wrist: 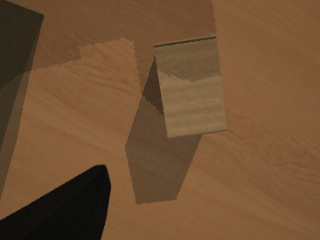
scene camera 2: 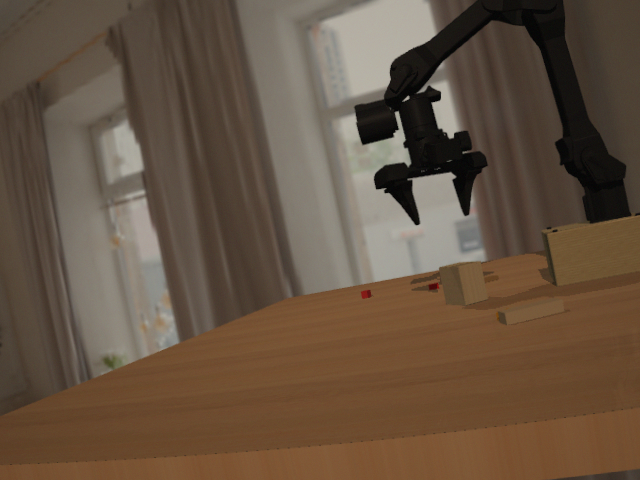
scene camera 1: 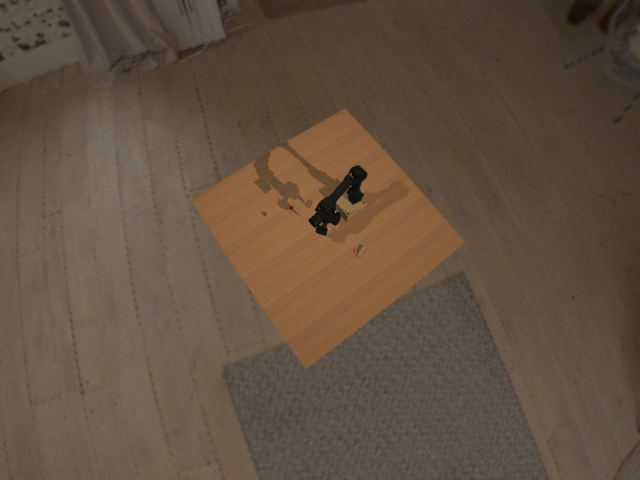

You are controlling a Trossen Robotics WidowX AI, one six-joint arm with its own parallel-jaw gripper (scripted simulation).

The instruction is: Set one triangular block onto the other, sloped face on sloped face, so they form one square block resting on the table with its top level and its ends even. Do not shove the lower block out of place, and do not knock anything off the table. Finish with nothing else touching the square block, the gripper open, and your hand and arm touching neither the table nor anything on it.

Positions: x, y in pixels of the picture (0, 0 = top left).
Scene:
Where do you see a pale wooden block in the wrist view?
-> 189, 74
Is my gripper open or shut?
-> Open.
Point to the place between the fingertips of my gripper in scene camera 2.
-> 442, 220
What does my gripper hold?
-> Nothing.

